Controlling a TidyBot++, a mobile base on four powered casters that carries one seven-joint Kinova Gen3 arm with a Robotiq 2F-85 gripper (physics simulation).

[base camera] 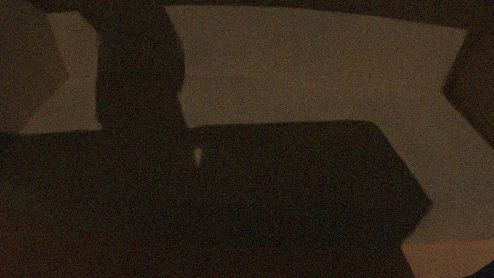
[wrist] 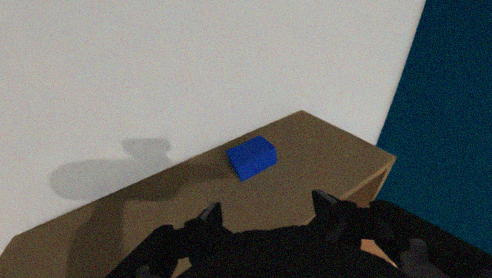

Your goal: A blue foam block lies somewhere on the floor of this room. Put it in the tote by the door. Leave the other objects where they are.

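Places are measured from the arm's base along level axes (x down, y ahead, z right), in millimetres.
Pixels of known places: gripper, between the fingertips: (wrist: 266, 206).
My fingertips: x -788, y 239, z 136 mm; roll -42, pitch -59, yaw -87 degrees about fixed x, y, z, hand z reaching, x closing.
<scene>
Behind a point stands the place of what it marks.
A blue block (wrist: 251, 157) @[x -708, y 381, z 200 mm] rests on the top board of a brown wooden cabinet (wrist: 320, 150) @[x -664, y 331, z 350 mm] in the wrist view; whether it is the foam block of the task I cannot tell. My gripper (wrist: 266, 206) @[x -788, y 239, z 136 mm] is open, with nothing between its fingers. In the wrist view the block shows beyond the fingertips, up from the space between them and apart from both. No block on the floor and no tote shows in either view.
The cabinet stands against a white wall (wrist: 200, 60) @[x -876, y 568, z 217 mm]. A dark teal surface (wrist: 445, 85) @[x -578, y 274, z 1122 mm] is at the right of the wrist view. The dim base camera view shows a brown panel (base camera: 310, 65) @[x 265, y 517, z 153 mm] with large dark shadows and some orange-brown floor (base camera: 450, 257) @[x 397, y 206, z 315 mm] at lower right.
</scene>
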